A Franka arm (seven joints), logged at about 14 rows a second.
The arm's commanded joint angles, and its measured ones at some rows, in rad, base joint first. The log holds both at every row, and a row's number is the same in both.
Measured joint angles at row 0:
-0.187 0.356 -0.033 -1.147 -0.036 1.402 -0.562
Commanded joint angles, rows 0 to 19:
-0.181 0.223 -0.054 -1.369 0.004 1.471 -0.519
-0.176 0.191 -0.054 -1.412 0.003 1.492 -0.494
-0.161 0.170 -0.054 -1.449 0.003 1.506 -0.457
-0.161 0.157 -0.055 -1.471 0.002 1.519 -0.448
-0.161 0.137 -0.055 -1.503 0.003 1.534 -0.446
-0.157 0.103 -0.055 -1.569 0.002 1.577 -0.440
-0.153 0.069 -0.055 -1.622 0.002 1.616 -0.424
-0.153 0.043 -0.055 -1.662 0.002 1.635 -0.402
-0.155 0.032 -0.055 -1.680 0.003 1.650 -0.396
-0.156 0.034 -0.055 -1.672 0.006 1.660 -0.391
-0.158 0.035 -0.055 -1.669 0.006 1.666 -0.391
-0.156 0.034 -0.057 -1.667 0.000 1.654 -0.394
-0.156 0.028 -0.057 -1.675 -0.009 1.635 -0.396
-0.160 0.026 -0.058 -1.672 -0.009 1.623 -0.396
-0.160 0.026 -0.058 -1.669 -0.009 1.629 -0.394
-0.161 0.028 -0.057 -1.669 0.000 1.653 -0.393
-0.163 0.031 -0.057 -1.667 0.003 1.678 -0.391
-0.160 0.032 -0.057 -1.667 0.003 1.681 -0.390
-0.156 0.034 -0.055 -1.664 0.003 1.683 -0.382
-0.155 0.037 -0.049 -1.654 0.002 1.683 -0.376
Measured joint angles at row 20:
-0.167 0.055 -0.047 -1.643 -0.020 1.667 -0.405
